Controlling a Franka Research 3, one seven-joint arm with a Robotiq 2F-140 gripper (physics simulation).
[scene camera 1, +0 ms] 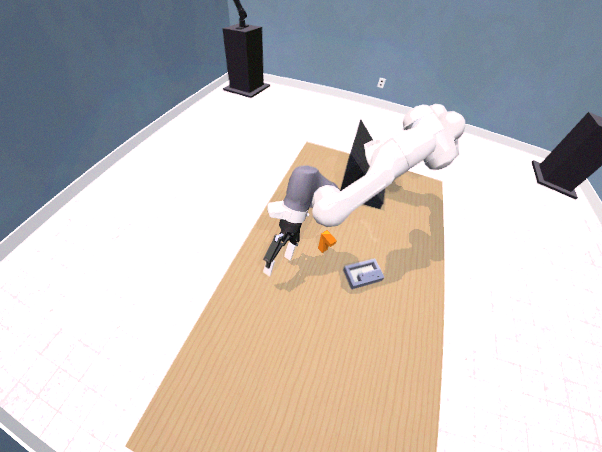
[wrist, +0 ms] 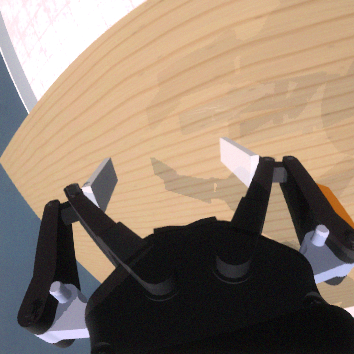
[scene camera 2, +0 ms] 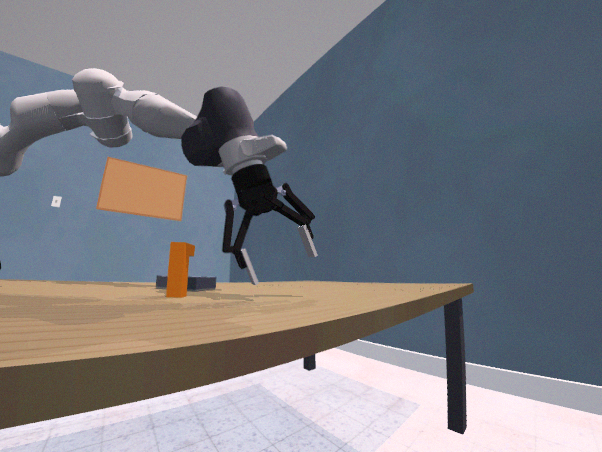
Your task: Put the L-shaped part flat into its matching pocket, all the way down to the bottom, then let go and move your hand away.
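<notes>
The orange L-shaped part (scene camera 1: 324, 242) (scene camera 2: 177, 270) stands upright on the table, its short arm at the top; a sliver of the part (wrist: 336, 204) shows at the right edge of the wrist view, behind a finger. The blue-grey tray with the pocket (scene camera 1: 352, 282) (scene camera 2: 204, 283) lies on the table, apart from the part; in scene camera 2 it is partly hidden behind the part. My gripper (scene camera 1: 278, 261) (scene camera 2: 286, 262) (wrist: 167, 158) is open and empty, tilted, above the table and to one side of the part, not touching it.
The wooden table (scene camera 1: 300, 360) (scene camera 2: 350, 300) has an edge close to the gripper's side in scene camera 1. A black upright panel (scene camera 1: 356, 155) stands near the arm at the table's far end. Dark pedestals (scene camera 1: 244, 60) (scene camera 1: 575, 155) stand on the floor beyond.
</notes>
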